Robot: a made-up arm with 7 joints. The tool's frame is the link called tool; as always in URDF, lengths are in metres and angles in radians. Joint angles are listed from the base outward. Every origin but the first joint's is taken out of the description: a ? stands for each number. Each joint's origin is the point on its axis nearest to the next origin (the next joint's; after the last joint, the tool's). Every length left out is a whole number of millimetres.
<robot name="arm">
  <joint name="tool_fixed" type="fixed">
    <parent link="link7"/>
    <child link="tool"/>
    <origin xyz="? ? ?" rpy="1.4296 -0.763 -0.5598"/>
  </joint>
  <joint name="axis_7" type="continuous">
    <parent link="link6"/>
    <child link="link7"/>
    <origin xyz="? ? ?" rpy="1.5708 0 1.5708"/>
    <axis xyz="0 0 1"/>
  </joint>
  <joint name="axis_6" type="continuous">
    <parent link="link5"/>
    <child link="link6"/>
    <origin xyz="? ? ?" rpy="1.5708 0 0"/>
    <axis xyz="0 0 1"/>
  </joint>
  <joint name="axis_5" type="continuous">
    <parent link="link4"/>
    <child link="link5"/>
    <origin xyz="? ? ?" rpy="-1.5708 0 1.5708"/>
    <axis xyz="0 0 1"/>
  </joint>
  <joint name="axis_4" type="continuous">
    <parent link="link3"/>
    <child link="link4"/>
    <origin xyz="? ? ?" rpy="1.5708 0 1.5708"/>
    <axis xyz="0 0 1"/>
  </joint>
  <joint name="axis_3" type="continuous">
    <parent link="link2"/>
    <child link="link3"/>
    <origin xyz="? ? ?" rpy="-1.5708 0 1.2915"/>
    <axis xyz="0 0 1"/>
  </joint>
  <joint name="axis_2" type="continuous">
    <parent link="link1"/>
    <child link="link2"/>
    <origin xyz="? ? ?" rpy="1.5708 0 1.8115"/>
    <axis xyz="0 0 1"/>
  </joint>
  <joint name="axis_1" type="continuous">
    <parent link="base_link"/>
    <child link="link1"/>
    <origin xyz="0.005 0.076 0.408" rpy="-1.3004 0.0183 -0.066"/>
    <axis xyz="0 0 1"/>
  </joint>
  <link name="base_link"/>
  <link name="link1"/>
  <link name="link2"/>
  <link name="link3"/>
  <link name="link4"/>
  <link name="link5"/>
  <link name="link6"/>
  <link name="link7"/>
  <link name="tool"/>
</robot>
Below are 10 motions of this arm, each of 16 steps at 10 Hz.
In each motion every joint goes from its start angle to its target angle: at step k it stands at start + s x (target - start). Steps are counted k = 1, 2, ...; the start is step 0. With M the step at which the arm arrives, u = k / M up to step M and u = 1 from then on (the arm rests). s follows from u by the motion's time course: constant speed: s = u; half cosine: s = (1 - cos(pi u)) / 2; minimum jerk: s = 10 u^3 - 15 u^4 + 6 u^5.
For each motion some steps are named. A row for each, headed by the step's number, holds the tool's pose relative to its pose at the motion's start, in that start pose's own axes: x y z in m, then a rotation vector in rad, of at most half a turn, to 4 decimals.
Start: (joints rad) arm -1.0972 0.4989 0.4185 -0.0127 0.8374 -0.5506 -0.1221
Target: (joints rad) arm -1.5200 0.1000 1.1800 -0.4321 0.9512 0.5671 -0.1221
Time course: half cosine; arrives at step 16
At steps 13, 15, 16:
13: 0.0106 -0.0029 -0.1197 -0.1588 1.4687 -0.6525
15: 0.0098 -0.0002 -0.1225 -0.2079 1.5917 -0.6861
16: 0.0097 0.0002 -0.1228 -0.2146 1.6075 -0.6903

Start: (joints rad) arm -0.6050 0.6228 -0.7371 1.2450 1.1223 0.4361 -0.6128
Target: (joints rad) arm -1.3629 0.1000 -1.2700 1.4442 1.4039 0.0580 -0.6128
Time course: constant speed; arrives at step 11
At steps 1, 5, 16:
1: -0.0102 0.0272 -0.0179 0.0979 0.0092 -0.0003
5: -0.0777 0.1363 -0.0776 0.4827 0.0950 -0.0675
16: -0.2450 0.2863 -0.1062 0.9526 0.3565 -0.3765

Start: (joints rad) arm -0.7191 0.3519 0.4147 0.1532 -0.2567 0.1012 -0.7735
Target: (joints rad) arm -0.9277 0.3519 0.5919 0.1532 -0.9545 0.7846 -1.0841
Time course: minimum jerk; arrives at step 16
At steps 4, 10, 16:
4: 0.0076 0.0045 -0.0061 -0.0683 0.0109 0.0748
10: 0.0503 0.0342 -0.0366 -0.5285 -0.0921 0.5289
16: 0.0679 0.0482 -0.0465 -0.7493 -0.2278 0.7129

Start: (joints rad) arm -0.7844 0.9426 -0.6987 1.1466 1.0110 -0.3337 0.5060
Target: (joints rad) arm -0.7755 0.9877 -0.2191 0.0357 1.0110 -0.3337 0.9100
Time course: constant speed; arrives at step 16
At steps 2, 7, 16:
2: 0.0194 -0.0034 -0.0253 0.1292 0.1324 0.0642
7: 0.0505 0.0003 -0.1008 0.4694 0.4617 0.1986
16: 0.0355 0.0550 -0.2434 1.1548 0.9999 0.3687

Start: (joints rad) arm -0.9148 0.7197 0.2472 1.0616 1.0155 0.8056 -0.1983
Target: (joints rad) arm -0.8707 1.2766 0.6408 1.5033 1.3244 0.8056 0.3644
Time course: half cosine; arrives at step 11
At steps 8, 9, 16:
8: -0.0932 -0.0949 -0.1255 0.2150 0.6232 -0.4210
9: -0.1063 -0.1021 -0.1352 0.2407 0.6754 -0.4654
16: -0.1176 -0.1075 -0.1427 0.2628 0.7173 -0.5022

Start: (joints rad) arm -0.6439 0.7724 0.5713 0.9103 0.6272 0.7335 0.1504
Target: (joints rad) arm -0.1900 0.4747 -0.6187 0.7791 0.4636 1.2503 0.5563
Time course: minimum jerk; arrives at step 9
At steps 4, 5, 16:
4: -0.0722 -0.0907 0.0447 0.4153 -0.1852 -0.2916
5: -0.1234 -0.1330 0.0608 0.6367 -0.3061 -0.4011
16: -0.2415 -0.1954 0.0737 1.0536 -0.5883 -0.5109

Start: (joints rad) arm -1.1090 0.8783 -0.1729 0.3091 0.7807 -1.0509 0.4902
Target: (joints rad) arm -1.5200 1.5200 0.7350 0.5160 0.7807 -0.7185 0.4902
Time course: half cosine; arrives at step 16
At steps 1, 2, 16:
1: -0.0032 -0.0004 -0.0027 0.0074 -0.0026 -0.0129
2: -0.0125 -0.0015 -0.0109 0.0297 -0.0101 -0.0511
16: -0.1987 0.1387 -0.3130 1.0975 0.0765 -1.0961

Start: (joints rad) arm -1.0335 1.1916 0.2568 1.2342 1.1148 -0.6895 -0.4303
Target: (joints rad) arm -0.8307 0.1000 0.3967 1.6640 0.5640 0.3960 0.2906
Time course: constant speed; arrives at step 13
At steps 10, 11, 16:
10: 0.3214 0.1213 0.2135 -0.9419 0.3968 0.1435
11: 0.3382 0.1502 0.2402 -1.0455 0.3708 0.0837
16: 0.3603 0.2144 0.2923 -1.2285 0.2720 -0.0657

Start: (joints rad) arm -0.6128 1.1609 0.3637 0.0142 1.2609 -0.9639 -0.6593
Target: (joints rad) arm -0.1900 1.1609 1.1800 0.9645 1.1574 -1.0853 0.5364
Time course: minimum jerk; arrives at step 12
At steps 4, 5, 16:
4: 0.0227 -0.0085 0.0626 -0.0575 0.2383 0.1190
5: 0.0393 -0.0056 0.1027 -0.0998 0.4130 0.1674
16: 0.1224 0.0767 0.2427 -0.3046 1.3470 0.0090

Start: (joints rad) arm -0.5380 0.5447 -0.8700 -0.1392 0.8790 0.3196 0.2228
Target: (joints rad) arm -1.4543 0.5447 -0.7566 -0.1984 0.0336 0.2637 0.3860
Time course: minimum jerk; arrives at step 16
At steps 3, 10, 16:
3: 0.0046 -0.0065 -0.0150 0.0172 0.0304 0.0223
10: 0.0564 -0.0140 -0.2385 0.2512 0.3553 0.4409
16: 0.0674 0.0267 -0.3216 0.3344 0.4199 0.6554

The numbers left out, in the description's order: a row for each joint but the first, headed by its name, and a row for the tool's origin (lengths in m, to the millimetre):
tool: -0.029 -0.01 0
axis_7: 0.002 0.039 0
axis_6: -0.019 0.06 0
axis_5: -0.17 -0.041 0
axis_4: -0.02 0.012 0
axis_3: 0.217 -0.052 0
axis_2: -0.028 0.047 0

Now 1 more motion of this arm.
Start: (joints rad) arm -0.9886 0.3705 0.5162 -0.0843 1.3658 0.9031 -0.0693
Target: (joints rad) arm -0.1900 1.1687 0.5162 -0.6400 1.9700 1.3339 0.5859
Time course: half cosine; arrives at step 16
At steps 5, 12, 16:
5: -0.0265 -0.0434 -0.0705 0.4255 0.2595 -0.0740
12: -0.0865 -0.0100 -0.2434 1.5316 0.9335 0.2564
16: -0.0938 0.0213 -0.2629 1.6998 1.0895 0.4552

